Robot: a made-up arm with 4 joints.
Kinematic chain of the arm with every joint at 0, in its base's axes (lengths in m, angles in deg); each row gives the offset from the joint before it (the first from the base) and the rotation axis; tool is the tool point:
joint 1: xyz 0 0 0.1 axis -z
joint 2: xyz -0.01 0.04 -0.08 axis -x
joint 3: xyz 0.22 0.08 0 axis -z
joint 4: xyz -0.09 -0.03 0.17 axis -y
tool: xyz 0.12 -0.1 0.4
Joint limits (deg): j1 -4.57..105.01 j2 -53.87..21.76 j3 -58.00..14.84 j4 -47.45..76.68
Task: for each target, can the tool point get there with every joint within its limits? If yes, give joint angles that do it. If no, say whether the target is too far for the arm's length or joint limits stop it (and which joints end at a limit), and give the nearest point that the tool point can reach.
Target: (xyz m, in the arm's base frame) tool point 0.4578 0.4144 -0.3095
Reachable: no: joint limits stop it (at a limit: joint 2, joint 3, joint 4) | nearest point 0.4614 0.4177 0.2530 | short by 0.563 m
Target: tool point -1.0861 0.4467 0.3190
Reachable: no: too far | nearest point -0.4959 0.0918 0.1941 | short by 0.700 m
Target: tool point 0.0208 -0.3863 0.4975
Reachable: yes | joints 69.60 -11.07 3.70 -21.46
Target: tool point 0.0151 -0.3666 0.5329
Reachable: yes | joints 44.82 -24.45 -49.60 12.80
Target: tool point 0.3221 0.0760 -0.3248
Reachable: no: joint limits stop it (at a limit: joint 1, joint 2, joint 3, joint 4) | nearest point 0.4766 -0.2774 0.1316 | short by 0.598 m
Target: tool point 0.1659 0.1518 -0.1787
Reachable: no: joint limits stop it (at a limit: joint 2, joint 3, joint 4) | nearest point 0.2637 0.2413 0.3460 | short by 0.541 m
